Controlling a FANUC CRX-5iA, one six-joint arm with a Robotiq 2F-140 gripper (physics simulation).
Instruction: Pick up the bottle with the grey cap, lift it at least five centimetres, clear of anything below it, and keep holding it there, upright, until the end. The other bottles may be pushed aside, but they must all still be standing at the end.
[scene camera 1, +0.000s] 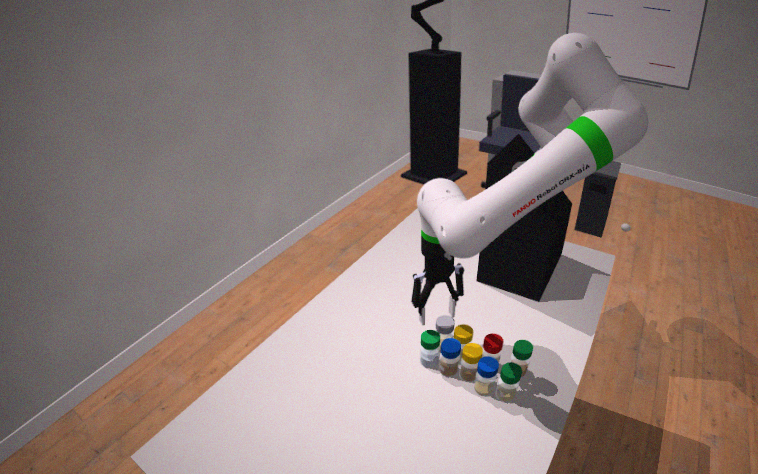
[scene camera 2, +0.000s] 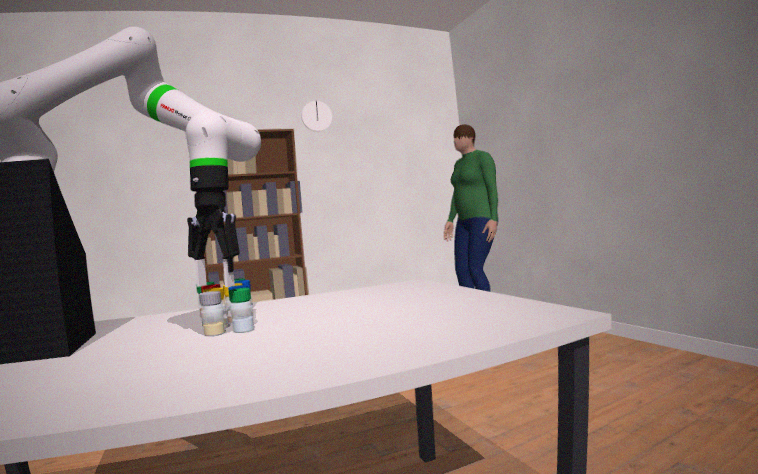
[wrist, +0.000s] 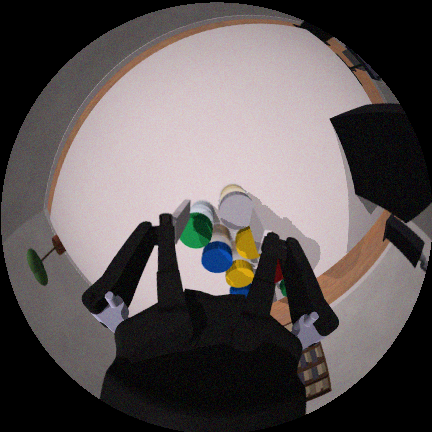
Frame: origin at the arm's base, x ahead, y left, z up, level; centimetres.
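Seen in the pictures: gripper, fingertip midpoint: (scene camera 1: 436, 318) (scene camera 2: 215, 286) (wrist: 220, 212); arm's base, link origin: (scene camera 2: 13, 207).
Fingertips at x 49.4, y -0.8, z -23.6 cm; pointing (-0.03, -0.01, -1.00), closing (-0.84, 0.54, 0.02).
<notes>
Offsets run from my fingertips to a thing's top centre. Level surfaces: height alone.
The bottle with the grey cap {dy +1.7, dx -1.9, dz -1.7 cm} (scene camera 1: 444, 324) (scene camera 2: 210, 297) (wrist: 236, 210) stands upright at the end of the group nearest the gripper in scene camera 1. My gripper (scene camera 1: 437, 317) (scene camera 2: 214, 283) (wrist: 220, 212) is partly open, pointing down, with its fingertips about at or slightly above cap height. In the wrist view the grey cap lies between and a little beyond the fingertips, nearer the right one. A green-capped bottle {dy +2.0, dx +5.5, dz -1.7 cm} (scene camera 1: 429, 339) (scene camera 2: 240, 295) (wrist: 196, 230) stands beside it, close to the left fingertip. A yellow-capped bottle {dy +8.0, dx -2.0, dz -1.7 cm} (scene camera 1: 463, 333) (wrist: 246, 242) stands close by, partly hidden by the right finger in the wrist view.
A blue-capped bottle {dy +8.3, dx +4.8, dz -1.7 cm} (scene camera 1: 450, 348) (wrist: 217, 257), another yellow-capped one {dy +14.0, dx +2.7, dz -1.7 cm} (scene camera 1: 471, 352) (wrist: 239, 273), a red-capped one {dy +16.6, dx -3.8, dz -1.7 cm} (scene camera 1: 493, 343) and several more stand upright on the white table {dz -12.2 cm} (scene camera 1: 279, 391) (scene camera 2: 391, 346) (wrist: 200, 100). The black robot pedestal (scene camera 1: 519, 251) (scene camera 2: 33, 251) stands behind them in scene camera 1.
</notes>
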